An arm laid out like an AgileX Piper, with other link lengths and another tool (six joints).
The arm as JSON. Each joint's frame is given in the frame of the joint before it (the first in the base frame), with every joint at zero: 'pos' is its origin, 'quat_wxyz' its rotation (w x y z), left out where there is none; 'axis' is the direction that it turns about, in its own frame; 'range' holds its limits. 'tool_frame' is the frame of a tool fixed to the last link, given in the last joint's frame.
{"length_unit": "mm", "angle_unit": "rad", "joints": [
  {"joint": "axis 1", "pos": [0.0, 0.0, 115.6], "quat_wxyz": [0.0, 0.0, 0.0, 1.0], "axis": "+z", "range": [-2.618, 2.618]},
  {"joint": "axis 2", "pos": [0.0, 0.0, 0.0], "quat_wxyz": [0.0, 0.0, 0.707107, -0.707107], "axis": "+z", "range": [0.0, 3.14]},
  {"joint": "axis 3", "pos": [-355.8, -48.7, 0.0], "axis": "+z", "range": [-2.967, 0.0]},
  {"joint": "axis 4", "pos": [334.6, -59.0, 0.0], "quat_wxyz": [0.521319, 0.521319, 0.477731, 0.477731], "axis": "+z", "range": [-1.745, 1.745]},
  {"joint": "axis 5", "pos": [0.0, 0.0, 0.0], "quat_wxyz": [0.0, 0.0, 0.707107, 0.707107], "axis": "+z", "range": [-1.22, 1.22]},
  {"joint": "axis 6", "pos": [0.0, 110.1, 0.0], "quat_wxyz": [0.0, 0.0, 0.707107, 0.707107], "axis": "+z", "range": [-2.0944, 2.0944]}
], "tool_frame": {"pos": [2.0, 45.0, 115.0], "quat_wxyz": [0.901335, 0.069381, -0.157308, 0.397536]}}
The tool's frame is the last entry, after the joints.
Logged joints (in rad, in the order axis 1, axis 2, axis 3, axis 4, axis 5, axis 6), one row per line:
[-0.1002 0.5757 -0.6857 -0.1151 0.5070 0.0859]
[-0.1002 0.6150 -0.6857 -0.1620 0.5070 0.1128]
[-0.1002 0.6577 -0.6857 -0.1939 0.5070 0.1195]
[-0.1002 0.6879 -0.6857 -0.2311 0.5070 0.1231]
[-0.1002 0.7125 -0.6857 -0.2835 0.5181 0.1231]
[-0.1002 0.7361 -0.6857 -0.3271 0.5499 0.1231]
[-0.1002 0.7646 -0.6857 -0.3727 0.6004 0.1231]
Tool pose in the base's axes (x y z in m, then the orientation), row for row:
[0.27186 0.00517 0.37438 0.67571 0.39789 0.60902 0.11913]
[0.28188 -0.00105 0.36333 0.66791 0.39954 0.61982 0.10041]
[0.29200 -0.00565 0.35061 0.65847 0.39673 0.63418 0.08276]
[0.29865 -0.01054 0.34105 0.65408 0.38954 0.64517 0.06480]
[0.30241 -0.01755 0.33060 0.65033 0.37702 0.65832 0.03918]
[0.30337 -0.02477 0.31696 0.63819 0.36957 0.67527 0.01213]
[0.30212 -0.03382 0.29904 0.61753 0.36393 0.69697 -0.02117]
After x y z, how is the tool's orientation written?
As a quaternion, w x y z.
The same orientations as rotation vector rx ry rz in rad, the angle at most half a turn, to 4 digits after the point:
[0.8948 1.3696 0.2679]
[0.9013 1.3981 0.2265]
[0.8983 1.4359 0.1874]
[0.8835 1.4633 0.1470]
[0.8564 1.4954 0.0890]
[0.8436 1.5413 0.0277]
[0.8377 1.6042 -0.0487]

